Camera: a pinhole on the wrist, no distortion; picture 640 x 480 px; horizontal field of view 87.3 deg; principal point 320.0 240.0 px. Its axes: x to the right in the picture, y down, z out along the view. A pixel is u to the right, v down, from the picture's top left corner.
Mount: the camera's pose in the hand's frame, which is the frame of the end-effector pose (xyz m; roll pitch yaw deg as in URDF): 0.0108 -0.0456 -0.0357 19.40 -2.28 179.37
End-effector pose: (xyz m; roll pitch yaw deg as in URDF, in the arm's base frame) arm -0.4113 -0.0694 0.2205 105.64 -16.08 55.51
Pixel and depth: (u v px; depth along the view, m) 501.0 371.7 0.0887
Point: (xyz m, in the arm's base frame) -0.3816 -0.1074 0.1505
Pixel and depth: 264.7 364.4 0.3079
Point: -0.1317 -0.1316 0.1181
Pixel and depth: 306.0 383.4 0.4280
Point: -0.0337 -0.2108 0.0520
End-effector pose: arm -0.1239 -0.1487 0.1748 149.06 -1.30 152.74
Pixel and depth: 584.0 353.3 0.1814
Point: 0.0049 -0.1620 0.0123
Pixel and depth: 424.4 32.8 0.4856
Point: 0.2167 0.2518 0.0961
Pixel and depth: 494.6 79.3 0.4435
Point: 0.2486 0.1388 0.0515
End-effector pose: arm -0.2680 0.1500 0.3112 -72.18 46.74 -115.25
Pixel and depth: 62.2 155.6 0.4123
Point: -0.0281 -0.1570 0.0037
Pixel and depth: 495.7 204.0 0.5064
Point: 0.2339 0.1186 0.4571
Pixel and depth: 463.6 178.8 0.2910
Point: -0.0066 0.1267 0.3659
